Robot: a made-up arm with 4 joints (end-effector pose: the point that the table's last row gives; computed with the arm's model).
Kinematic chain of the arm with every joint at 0, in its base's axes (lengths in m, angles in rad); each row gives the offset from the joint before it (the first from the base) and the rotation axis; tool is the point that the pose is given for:
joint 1: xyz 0 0 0.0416 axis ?
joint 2: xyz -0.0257 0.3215 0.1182 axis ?
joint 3: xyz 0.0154 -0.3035 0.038 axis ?
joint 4: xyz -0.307 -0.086 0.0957 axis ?
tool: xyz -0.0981 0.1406 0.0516
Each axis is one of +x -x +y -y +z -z.
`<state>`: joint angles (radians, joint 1 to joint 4).
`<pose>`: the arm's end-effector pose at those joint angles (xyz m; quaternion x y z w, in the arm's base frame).
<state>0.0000 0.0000 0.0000 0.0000</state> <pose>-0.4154 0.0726 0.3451 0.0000 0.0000 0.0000 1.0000</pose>
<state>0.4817 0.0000 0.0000 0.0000</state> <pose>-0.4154 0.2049 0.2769 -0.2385 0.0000 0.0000 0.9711</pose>
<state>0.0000 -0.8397 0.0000 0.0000</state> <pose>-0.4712 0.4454 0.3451 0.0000 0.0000 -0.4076 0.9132</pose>
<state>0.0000 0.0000 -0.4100 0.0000</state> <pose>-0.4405 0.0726 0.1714 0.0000 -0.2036 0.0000 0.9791</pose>
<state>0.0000 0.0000 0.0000 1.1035</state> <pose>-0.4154 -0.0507 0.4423 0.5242 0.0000 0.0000 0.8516</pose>
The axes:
joint 1: -x
joint 2: +z
joint 3: +y
joint 4: +x

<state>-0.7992 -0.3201 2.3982 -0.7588</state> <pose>0.2161 -0.3061 0.3057 0.1557 0.6952 0.6050 0.3555</pose>
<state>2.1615 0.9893 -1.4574 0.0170</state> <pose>0.0846 -0.2098 0.1406 -0.4255 0.0424 0.6835 0.5916</pose>
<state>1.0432 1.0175 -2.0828 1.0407</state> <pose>0.2841 -0.2064 -0.2319 0.4199 -0.1679 0.7749 0.4416</pose>
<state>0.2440 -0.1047 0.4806 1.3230</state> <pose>-0.2975 0.0799 0.5992 0.5089 0.1325 -0.2037 0.8258</pose>
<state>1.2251 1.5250 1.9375 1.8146</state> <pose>0.4641 0.6540 -0.4298 -0.4258 0.4210 -0.5753 0.5572</pose>
